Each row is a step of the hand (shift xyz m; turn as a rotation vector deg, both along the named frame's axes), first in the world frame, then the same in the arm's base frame.
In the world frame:
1: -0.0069 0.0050 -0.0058 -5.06 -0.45 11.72
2: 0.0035 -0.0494 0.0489 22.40 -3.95 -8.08
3: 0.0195 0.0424 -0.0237 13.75 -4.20 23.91
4: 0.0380 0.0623 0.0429 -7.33 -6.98 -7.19
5: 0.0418 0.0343 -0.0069 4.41 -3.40 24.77
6: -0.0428 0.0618 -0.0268 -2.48 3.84 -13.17
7: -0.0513 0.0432 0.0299 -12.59 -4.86 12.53
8: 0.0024 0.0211 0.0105 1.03 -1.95 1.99
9: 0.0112 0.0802 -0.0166 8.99 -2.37 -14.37
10: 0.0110 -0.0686 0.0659 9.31 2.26 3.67
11: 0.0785 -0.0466 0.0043 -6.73 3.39 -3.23
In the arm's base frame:
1: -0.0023 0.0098 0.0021 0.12 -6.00 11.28
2: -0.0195 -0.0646 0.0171 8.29 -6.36 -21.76
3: 0.0359 0.0339 -0.0174 12.47 -24.27 5.81
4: 0.0818 -0.0060 0.0210 -11.75 3.54 -1.90
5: 0.0485 0.0084 -0.0233 7.63 -20.47 12.93
6: 0.0113 0.0739 0.0280 -2.65 12.19 -6.21
7: 0.0095 0.0281 0.0672 -7.46 -6.13 15.68
8: 0.0201 0.0050 0.0115 -0.21 -2.96 0.11
9: 0.0607 0.0559 0.0036 -0.60 4.39 -16.53
10: -0.0239 -0.0909 0.0182 8.43 -4.93 -3.16
11: 0.0148 -0.0643 -0.0632 -2.57 7.05 3.30

